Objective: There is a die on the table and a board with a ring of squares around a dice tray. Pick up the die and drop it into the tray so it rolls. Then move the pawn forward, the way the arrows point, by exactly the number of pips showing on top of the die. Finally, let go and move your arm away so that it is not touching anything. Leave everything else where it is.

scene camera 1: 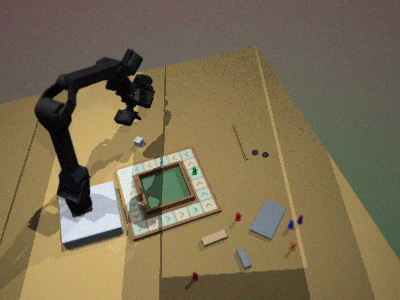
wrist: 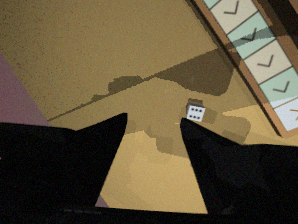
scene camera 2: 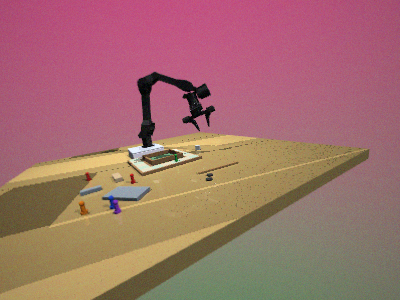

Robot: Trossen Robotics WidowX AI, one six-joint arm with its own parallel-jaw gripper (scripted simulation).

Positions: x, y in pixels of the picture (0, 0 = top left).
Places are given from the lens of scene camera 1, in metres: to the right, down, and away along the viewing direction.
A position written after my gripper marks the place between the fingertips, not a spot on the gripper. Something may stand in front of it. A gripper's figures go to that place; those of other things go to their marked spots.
my gripper (scene camera 1: 143, 112): -0.20, -0.13, 1.37
grey slab (scene camera 1: 269, 217): 0.21, 0.21, 1.19
green dice tray (scene camera 1: 167, 186): -0.11, 0.12, 1.28
